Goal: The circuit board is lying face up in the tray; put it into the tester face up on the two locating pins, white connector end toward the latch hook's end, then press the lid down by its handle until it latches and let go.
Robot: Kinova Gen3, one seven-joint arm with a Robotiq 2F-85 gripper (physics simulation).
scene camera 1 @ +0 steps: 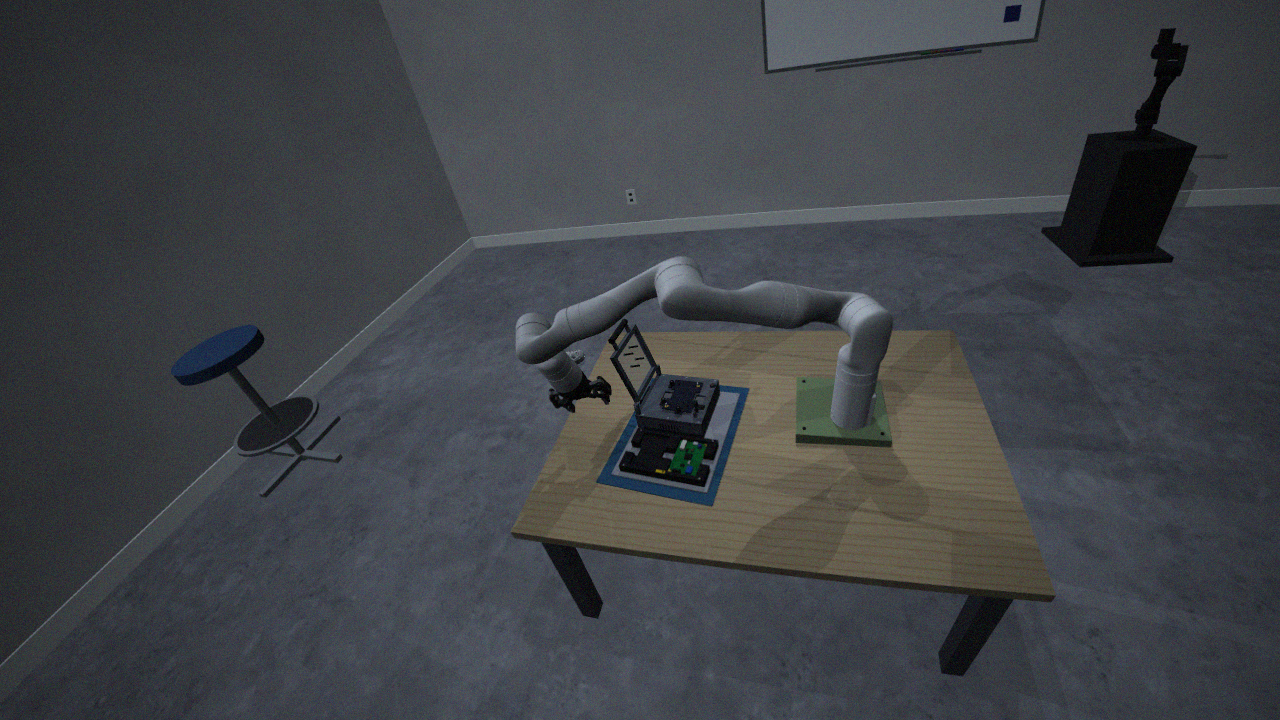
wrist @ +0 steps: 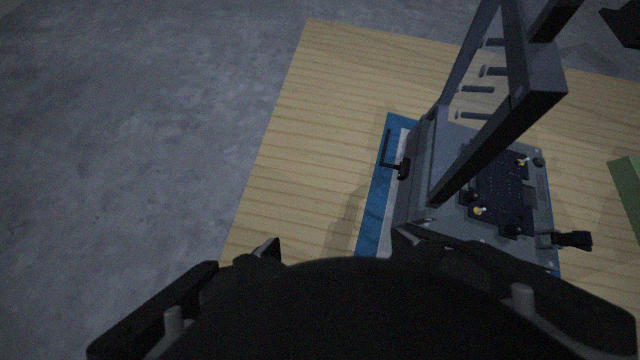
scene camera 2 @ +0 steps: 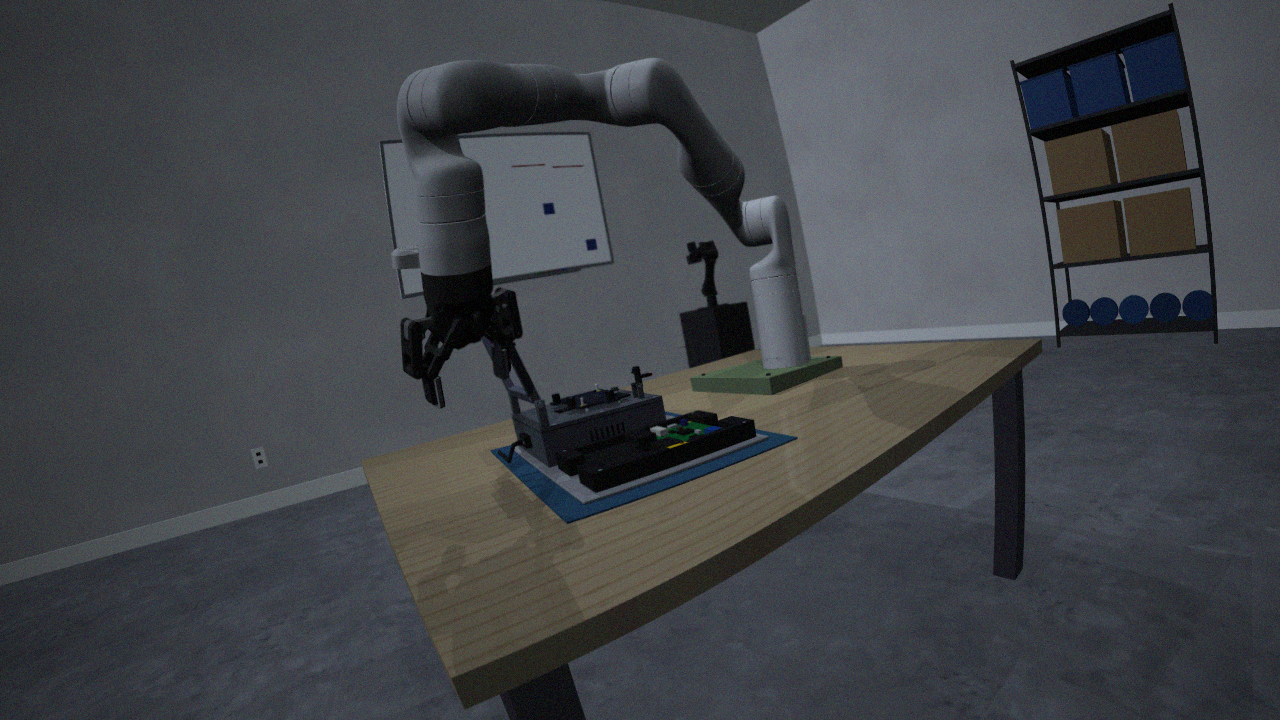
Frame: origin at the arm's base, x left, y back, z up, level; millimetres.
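Seen in the pictures: gripper, fingertip midpoint: [scene camera 1: 590,405] [wrist: 335,245] [scene camera 2: 471,391]; arm's base, link origin: [scene camera 1: 849,416] [scene camera 2: 786,364].
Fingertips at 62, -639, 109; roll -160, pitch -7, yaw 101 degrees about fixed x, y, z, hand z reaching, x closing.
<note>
Offsets run from my fingertips to a thing's middle, as dx, dy, dz. "spot": to the spot under its first point. Level surfaces: height alone.
The green circuit board {+71, +244, -112} [scene camera 1: 689,458] [scene camera 2: 687,431] lies face up in the black tray {spot: +45, +145, -117} [scene camera 1: 650,450] [scene camera 2: 617,462]; its white connector {+31, +229, -111} [scene camera 1: 683,444] [scene camera 2: 660,431] is at the end away from the robot's base. The grey tester {spot: -29, +172, -75} [scene camera 1: 662,418] [scene camera 2: 581,431] [wrist: 452,225] stands beside the tray. Its nest shows two locating pins and no board; the black latch hook {-39, +270, -43} [scene camera 2: 638,377] [wrist: 575,240] is at the end opposite the hinge. The lid [scene camera 1: 624,379] [wrist: 487,148] stands raised, with its handle {-136, +73, +133} [scene camera 1: 619,333] at the top. My gripper [scene camera 1: 580,402] [scene camera 2: 469,377] [wrist: 335,245] is open and empty, outside the lid on the hinge side, apart from it.
Tester and tray stand on a blue-bordered mat {dz -133} [scene camera 1: 735,411] [scene camera 2: 581,511]. A black cable {spot: -179, +86, -127} [wrist: 384,147] sticks out of the tester's hinge side. The table's left edge lies near the gripper. The arm's base stands on a green plate [scene camera 1: 814,407] [scene camera 2: 733,383] [wrist: 625,175]. A blue stool [scene camera 1: 219,352] stands off the table.
</note>
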